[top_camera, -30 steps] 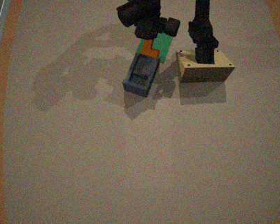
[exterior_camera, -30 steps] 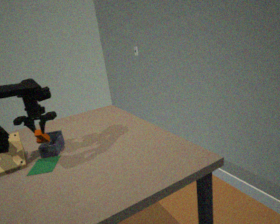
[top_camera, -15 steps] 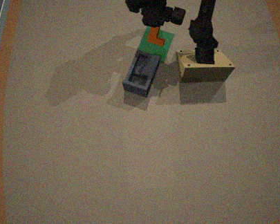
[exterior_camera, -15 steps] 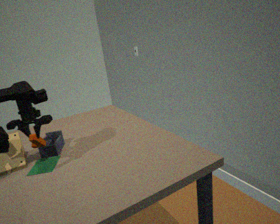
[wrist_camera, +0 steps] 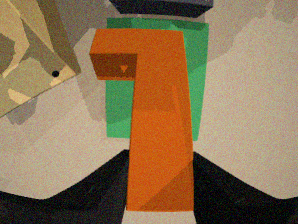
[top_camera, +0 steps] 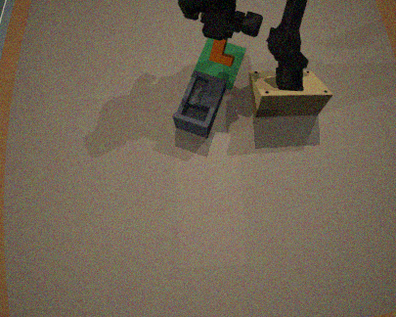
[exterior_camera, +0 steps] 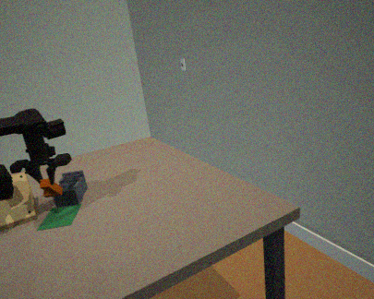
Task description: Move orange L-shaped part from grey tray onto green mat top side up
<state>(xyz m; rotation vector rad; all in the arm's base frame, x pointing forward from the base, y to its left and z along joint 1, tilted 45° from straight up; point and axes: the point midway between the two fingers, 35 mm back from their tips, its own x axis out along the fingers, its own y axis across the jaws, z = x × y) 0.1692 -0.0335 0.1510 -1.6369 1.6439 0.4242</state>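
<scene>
My gripper tip is 150 mm above the green mat, 20 mm to the right of it and 10 mm short of it. From my gripper tip the other things lie so: orange l-shaped part 30 mm to the left, 30 mm below, 10 mm behind.
</scene>
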